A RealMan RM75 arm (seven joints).
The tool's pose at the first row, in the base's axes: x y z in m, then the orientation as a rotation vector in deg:
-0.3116, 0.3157, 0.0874, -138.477, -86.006, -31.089
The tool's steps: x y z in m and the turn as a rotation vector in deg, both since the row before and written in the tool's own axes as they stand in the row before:
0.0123, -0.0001, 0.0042, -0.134, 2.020, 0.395
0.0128, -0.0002, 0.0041, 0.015, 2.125, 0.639
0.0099, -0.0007, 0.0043, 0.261, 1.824, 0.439
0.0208, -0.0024, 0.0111, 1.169, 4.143, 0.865
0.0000, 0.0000, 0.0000, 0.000, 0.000, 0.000
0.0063, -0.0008, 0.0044, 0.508, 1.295, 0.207
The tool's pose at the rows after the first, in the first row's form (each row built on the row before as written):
-0.3060, 0.3273, 0.0890, -137.542, -84.696, -33.389
-0.3002, 0.3392, 0.0913, -136.543, -83.013, -35.586
-0.2959, 0.3491, 0.0925, -135.411, -81.697, -37.252
-0.2872, 0.3711, 0.0940, -132.271, -78.864, -40.468
-0.2872, 0.3711, 0.0940, -132.271, -78.864, -40.468
-0.2844, 0.3783, 0.0942, -131.134, -78.062, -41.342

